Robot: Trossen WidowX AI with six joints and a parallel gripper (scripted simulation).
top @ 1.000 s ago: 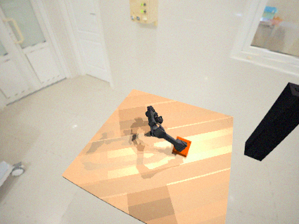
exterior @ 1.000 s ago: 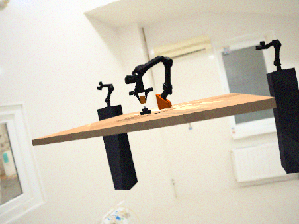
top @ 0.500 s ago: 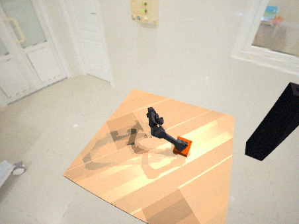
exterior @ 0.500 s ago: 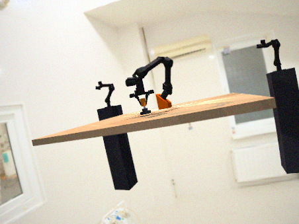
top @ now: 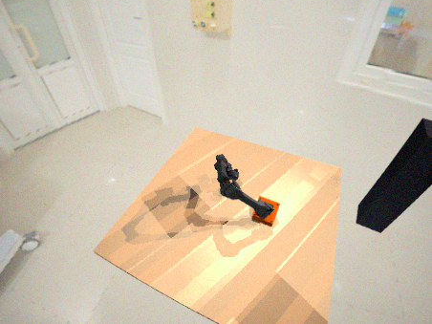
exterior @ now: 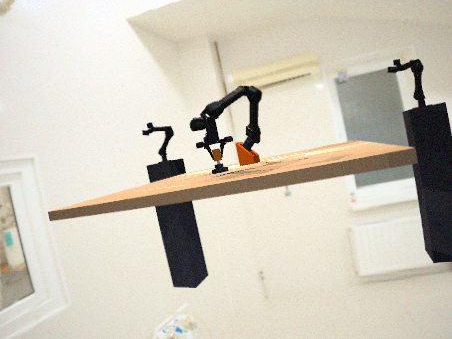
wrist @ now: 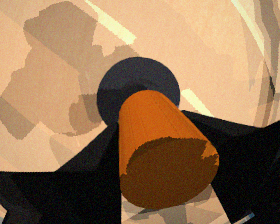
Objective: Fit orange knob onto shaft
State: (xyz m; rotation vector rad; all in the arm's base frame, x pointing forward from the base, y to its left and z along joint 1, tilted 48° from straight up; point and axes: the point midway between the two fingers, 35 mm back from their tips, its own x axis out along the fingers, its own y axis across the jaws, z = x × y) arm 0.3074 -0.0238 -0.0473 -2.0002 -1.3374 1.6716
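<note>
My gripper tip is now 3 cm below the orange knob. Also, from my gripper tip: dark round pedestal 4 cm below.
</note>
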